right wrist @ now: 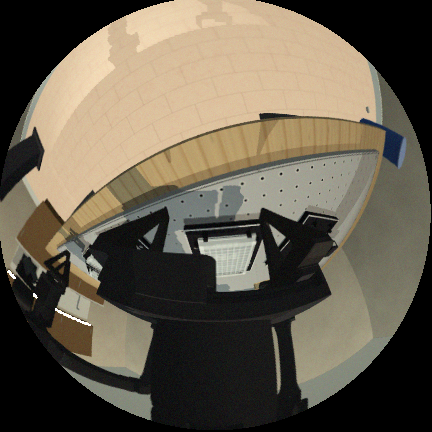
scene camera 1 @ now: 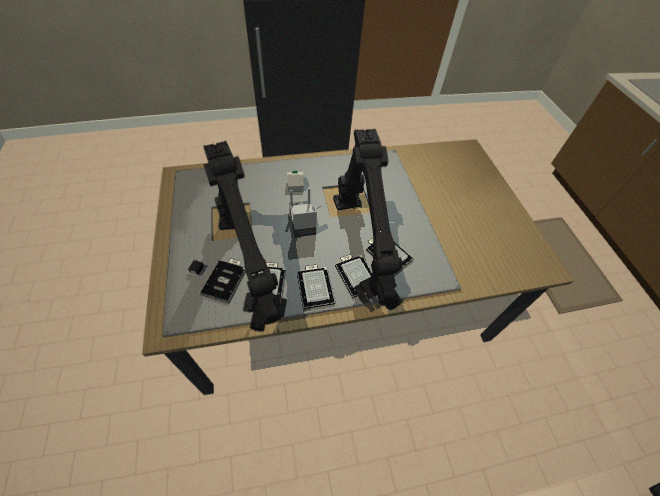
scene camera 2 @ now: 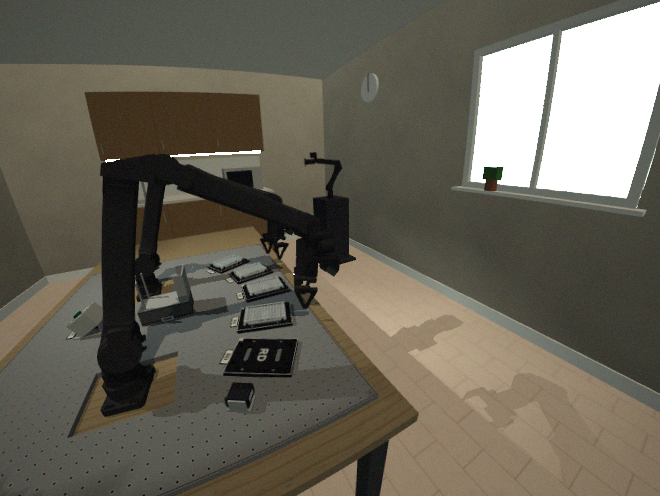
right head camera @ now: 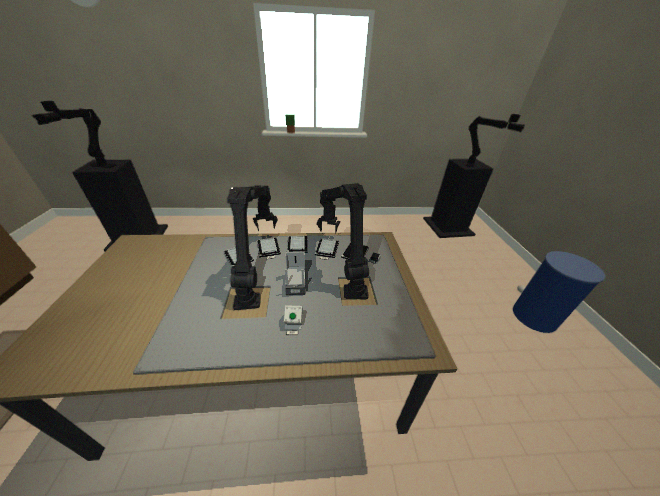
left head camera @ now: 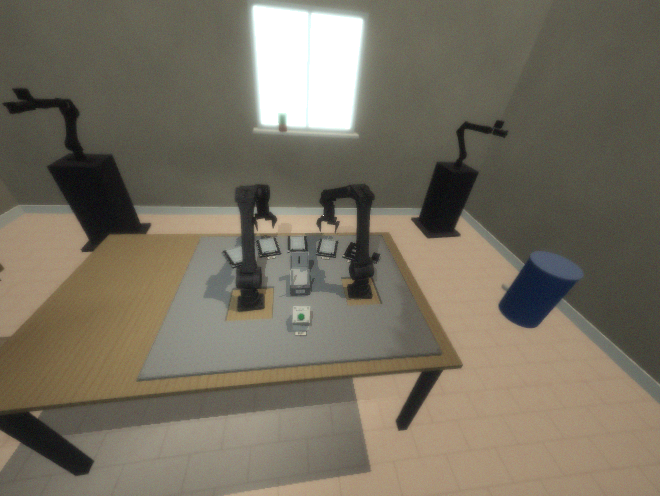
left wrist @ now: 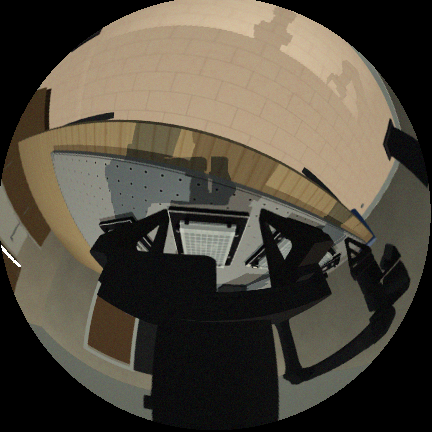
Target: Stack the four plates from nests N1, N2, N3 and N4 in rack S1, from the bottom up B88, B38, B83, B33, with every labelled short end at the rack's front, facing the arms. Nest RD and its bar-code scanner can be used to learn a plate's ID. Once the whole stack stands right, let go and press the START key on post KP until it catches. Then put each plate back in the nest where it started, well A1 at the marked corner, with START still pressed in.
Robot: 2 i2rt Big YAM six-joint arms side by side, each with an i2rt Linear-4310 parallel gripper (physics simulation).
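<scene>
White gridded plates lie in the four black nests: N1's plate, N2's plate, N3's plate and N4's plate. Their IDs cannot be read. My left gripper is open, above N2. My right gripper is open, above N4. Grey rack S1 stands between the arms; its contents are unclear. White post KP has a green START key. Nest RD holds no plate.
The black scanner stands beside RD. A perforated grey mat covers much of the wooden table. The nests lie along the table edge away from the arm bases. Rack S1 has upright guides.
</scene>
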